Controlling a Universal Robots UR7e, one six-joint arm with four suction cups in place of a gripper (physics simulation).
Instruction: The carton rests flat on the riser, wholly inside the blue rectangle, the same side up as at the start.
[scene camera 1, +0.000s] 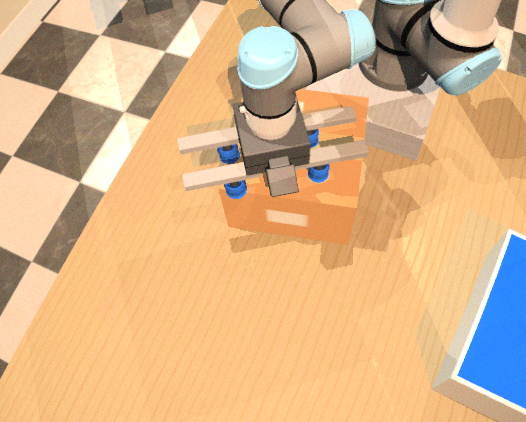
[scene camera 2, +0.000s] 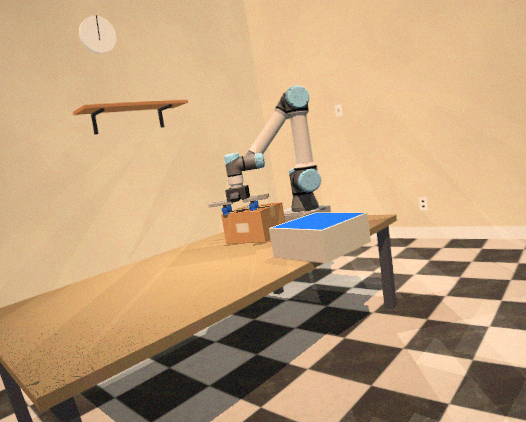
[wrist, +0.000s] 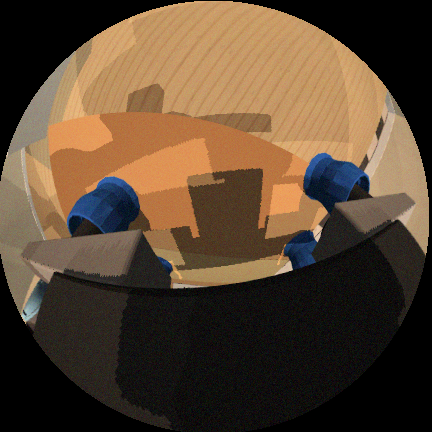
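Note:
The orange carton (scene camera 1: 320, 218) (scene camera 2: 253, 229) (wrist: 160, 160) stands on the wooden table, a white label on its front face. My suction gripper (scene camera 1: 274, 163) (scene camera 2: 240, 207) (wrist: 219, 209) sits right on top of it. Its blue cups press on the carton's top face, towards the carton's left side. The carton's underside rests on the table. The white riser (scene camera 1: 445, 377) (scene camera 2: 320, 244) with the blue rectangle (scene camera 1: 468, 360) (scene camera 2: 320, 220) stands apart at the table's edge, with nothing on it.
The arm's grey base block (scene camera 1: 395, 126) (scene camera 2: 307, 213) stands just behind the carton. The table (scene camera 1: 219, 335) (scene camera 2: 157, 285) ends at its left edge above a chequered floor (scene camera 1: 102, 84). A wall shelf (scene camera 2: 131, 106) hangs far off.

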